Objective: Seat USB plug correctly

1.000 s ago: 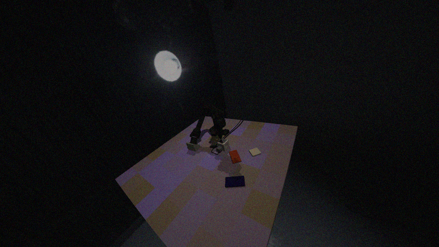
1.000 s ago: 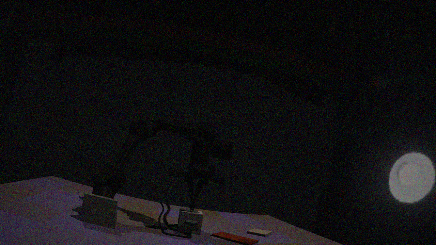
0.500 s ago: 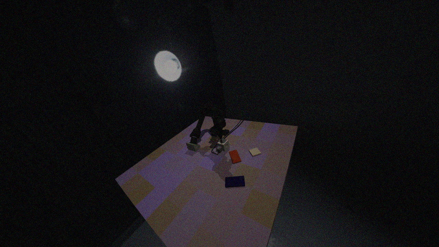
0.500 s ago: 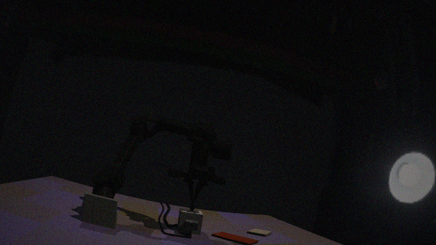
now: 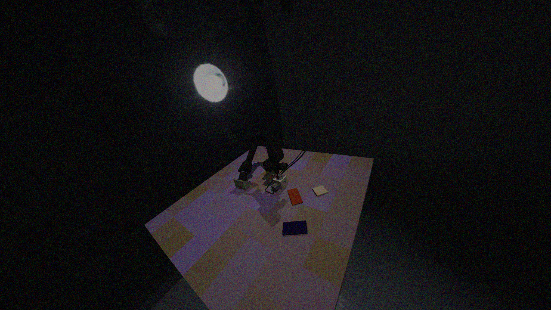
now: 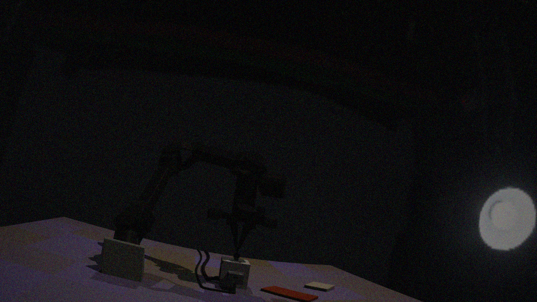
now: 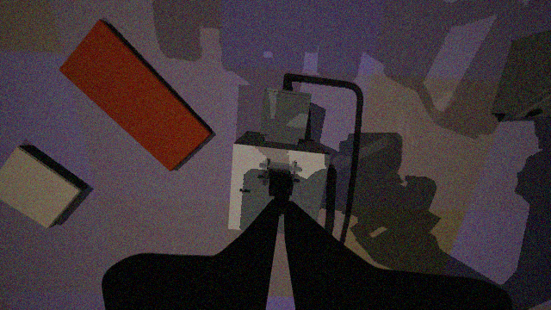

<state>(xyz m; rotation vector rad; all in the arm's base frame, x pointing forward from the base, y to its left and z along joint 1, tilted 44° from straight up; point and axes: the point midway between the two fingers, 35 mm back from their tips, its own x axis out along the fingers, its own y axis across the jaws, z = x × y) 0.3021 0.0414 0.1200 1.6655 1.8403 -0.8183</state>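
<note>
My gripper tip is now 20 mm above the black USB plug. From my gripper tip the other things lie so: dark blue slab 280 mm ahead, 260 mm to the right, 110 mm below; cream slab 290 mm ahead, 110 mm below, 70 mm to the left.
</note>
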